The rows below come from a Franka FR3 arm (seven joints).
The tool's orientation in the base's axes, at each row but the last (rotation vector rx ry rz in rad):
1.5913 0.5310 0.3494
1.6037 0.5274 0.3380
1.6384 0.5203 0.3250
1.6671 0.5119 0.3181
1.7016 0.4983 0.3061
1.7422 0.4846 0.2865
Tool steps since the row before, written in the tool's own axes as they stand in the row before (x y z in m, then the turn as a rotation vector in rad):
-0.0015 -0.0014 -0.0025 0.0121 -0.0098 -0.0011
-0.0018 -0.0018 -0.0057 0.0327 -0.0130 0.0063
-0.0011 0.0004 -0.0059 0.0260 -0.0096 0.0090
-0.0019 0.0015 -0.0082 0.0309 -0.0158 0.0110
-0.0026 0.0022 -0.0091 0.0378 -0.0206 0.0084
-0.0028 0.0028 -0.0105 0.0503 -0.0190 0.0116
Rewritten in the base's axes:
-0.0027 0.0014 -0.0010 0.0084 0.0077 -0.0107
-0.0047 0.0040 -0.0010 0.0292 0.0123 -0.0166
-0.0038 0.0045 0.0013 0.0253 0.0063 -0.0130
-0.0054 0.0059 0.0030 0.0296 0.0076 -0.0198
-0.0062 0.0063 0.0041 0.0336 0.0139 -0.0245
-0.0067 0.0073 0.0053 0.0463 0.0167 -0.0245

